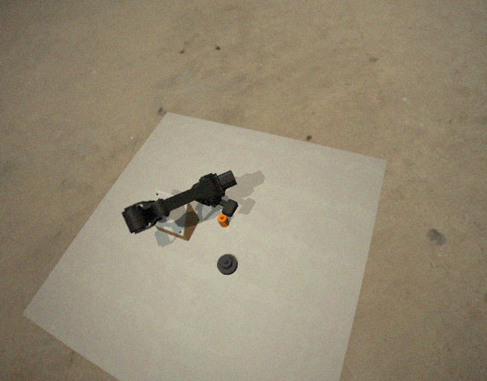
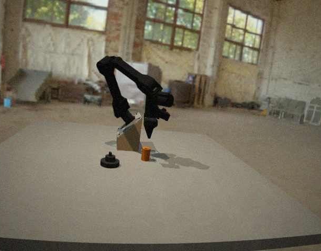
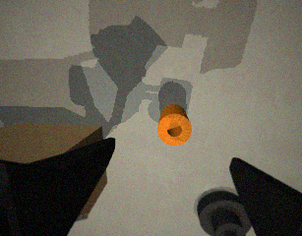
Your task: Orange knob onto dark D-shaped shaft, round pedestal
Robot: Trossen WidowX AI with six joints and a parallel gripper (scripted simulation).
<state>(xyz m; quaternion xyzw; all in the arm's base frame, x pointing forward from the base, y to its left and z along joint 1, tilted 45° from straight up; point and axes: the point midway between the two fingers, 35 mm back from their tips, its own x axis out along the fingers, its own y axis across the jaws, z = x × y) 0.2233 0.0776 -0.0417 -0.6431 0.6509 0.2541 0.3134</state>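
Right now the orange knob is 9 cm below my gripper tip. Also, from my gripper tip: round dark pedestal 17 cm to the right, 11 cm ahead, 9 cm below.
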